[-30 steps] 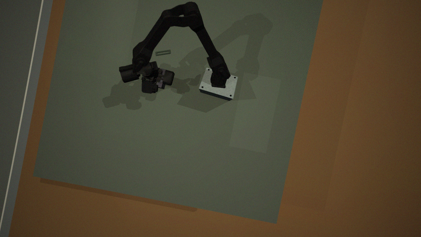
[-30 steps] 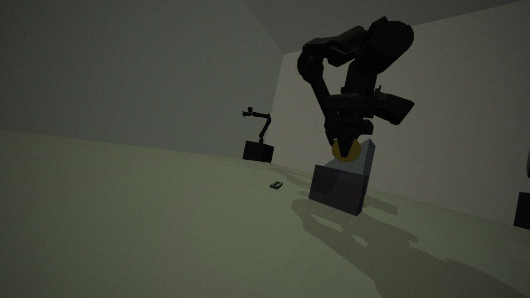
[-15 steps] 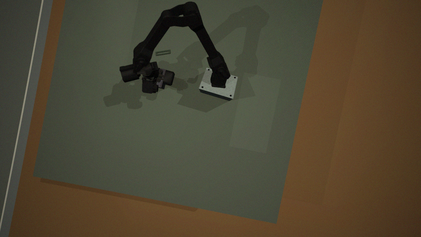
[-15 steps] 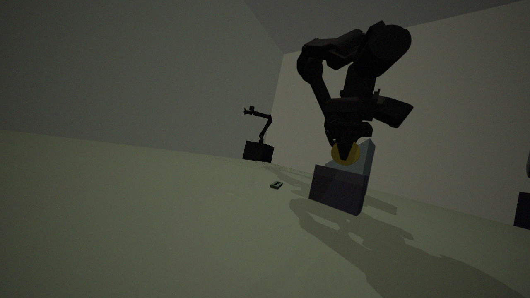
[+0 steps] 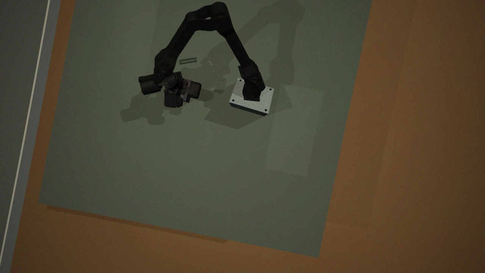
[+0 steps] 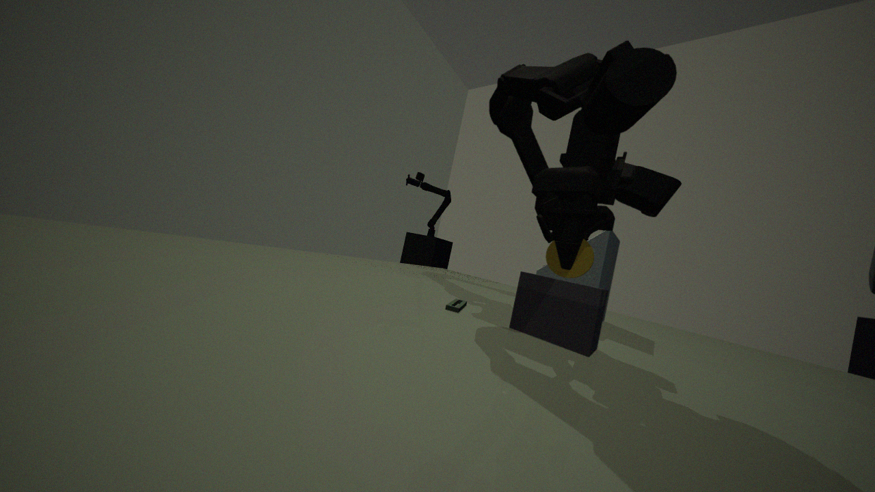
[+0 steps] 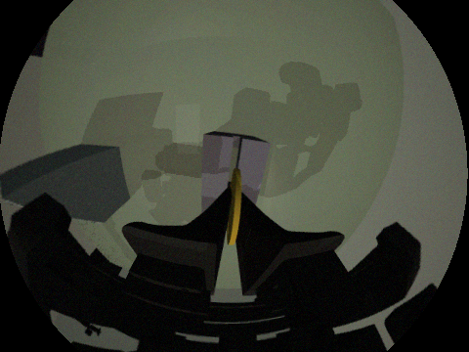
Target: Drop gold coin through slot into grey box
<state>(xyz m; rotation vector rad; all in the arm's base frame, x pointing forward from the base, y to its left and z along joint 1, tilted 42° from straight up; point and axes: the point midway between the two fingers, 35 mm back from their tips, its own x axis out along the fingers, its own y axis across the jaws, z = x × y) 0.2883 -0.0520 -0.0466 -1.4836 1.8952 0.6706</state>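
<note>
The gold coin lies 2 cm above my gripper tip.
</note>
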